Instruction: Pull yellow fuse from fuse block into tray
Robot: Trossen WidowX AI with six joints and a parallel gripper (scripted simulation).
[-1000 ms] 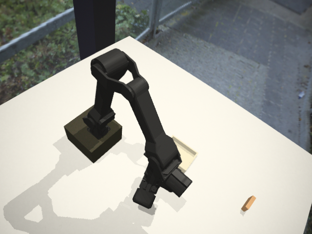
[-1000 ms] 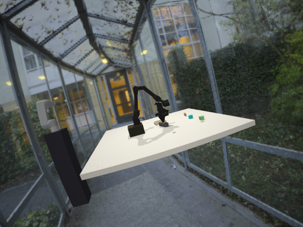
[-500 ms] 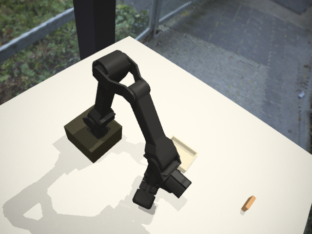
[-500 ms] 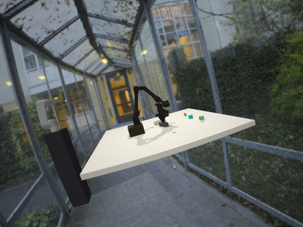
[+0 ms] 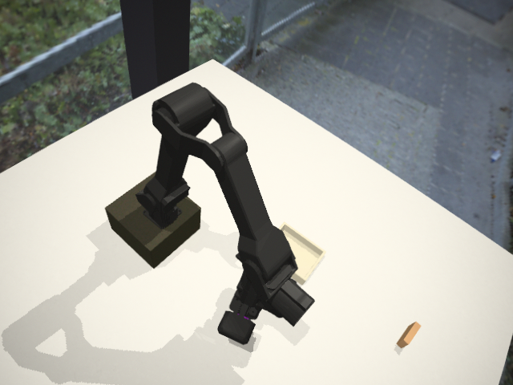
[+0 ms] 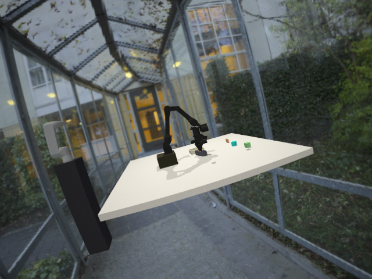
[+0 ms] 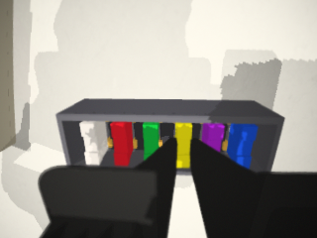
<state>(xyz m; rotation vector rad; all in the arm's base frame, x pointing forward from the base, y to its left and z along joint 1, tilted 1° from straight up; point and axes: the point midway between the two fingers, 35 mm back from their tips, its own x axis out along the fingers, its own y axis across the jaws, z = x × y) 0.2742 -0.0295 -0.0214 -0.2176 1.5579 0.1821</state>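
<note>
Right now my gripper tip is 20 mm to the left of the purple fuse and 10 mm above it. Round my gripper tip: yellow fuse: 10 mm below; cream tray: 190 mm to the left, 30 mm below; green fuse: 20 mm to the left, 10 mm below.
</note>
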